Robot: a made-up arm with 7 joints. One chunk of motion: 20 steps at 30 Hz.
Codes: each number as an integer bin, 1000 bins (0 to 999) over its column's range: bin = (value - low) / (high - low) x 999, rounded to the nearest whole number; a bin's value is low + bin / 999 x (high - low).
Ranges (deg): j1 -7..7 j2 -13..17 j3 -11..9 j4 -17..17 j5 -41..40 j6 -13..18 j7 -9..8
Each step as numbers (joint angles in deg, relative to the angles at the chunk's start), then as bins.
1 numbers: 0.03 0.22 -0.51 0.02 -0.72 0.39 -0.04
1 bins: 502 440 524 500 497 432 527
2 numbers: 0.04 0.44 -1.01 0.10 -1.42 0.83 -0.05
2 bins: 502 448 499 502 488 446 526
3 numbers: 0.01 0.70 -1.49 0.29 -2.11 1.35 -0.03
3 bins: 500 456 475 508 480 462 527
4 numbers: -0.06 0.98 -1.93 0.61 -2.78 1.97 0.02
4 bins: 495 466 453 517 471 482 530
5 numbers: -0.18 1.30 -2.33 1.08 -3.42 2.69 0.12
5 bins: 487 476 433 531 463 506 536
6 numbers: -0.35 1.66 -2.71 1.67 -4.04 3.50 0.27
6 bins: 475 488 414 549 456 532 545
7 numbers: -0.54 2.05 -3.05 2.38 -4.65 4.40 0.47
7 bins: 461 501 397 569 448 561 557
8 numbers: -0.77 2.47 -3.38 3.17 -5.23 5.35 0.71
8 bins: 445 515 381 593 441 591 571
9 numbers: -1.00 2.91 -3.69 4.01 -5.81 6.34 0.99
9 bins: 428 530 365 617 434 623 587
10 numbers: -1.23 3.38 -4.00 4.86 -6.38 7.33 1.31
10 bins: 412 545 350 642 427 655 606
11 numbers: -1.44 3.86 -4.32 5.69 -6.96 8.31 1.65
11 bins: 397 561 334 667 420 687 626
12 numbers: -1.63 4.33 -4.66 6.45 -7.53 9.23 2.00
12 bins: 383 577 317 689 413 716 646
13 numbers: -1.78 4.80 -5.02 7.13 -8.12 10.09 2.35
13 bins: 372 593 299 709 406 744 667
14 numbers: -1.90 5.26 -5.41 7.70 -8.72 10.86 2.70
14 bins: 364 608 279 726 398 769 688
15 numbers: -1.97 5.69 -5.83 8.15 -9.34 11.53 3.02
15 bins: 359 622 258 739 390 790 706
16 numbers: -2.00 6.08 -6.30 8.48 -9.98 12.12 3.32
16 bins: 357 635 235 749 383 810 724
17 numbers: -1.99 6.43 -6.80 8.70 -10.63 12.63 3.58
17 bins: 357 647 210 755 375 826 739
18 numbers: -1.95 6.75 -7.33 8.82 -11.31 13.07 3.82
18 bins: 360 658 183 759 366 840 753
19 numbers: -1.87 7.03 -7.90 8.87 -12.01 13.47 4.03
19 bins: 366 667 155 760 358 853 766
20 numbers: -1.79 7.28 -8.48 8.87 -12.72 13.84 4.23
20 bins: 372 675 126 760 349 865 777
